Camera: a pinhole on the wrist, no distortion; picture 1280 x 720 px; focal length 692.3 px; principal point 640.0 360.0 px. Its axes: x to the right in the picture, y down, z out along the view. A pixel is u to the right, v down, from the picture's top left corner.
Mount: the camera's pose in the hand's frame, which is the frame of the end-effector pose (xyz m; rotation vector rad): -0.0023 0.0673 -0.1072 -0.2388 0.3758 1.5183
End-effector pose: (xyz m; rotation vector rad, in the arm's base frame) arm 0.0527 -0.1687 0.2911 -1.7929 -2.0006 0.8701
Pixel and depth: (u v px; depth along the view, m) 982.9 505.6 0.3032
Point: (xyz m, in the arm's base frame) 0.2403 -0.2219 0.0033
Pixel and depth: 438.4 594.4 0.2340
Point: 0.0539 -0.2569 0.1326
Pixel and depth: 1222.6 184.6 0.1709
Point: 0.2540 -0.1027 0.1241
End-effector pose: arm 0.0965 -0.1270 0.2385 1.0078 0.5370 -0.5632
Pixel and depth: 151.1 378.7 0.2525
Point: 0.1350 -0.3020 0.3141
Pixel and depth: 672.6 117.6 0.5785
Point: 0.5445 -0.4009 0.4360
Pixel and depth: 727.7 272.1 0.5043
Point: 0.4350 -0.3056 0.5066
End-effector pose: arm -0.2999 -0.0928 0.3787 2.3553 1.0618 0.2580
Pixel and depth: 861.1 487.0 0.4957
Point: 0.0402 -0.4649 0.3557
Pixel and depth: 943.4 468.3 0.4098
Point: 0.0100 -0.4077 0.4217
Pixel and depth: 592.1 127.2 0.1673
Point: -0.1610 -0.1245 0.4009
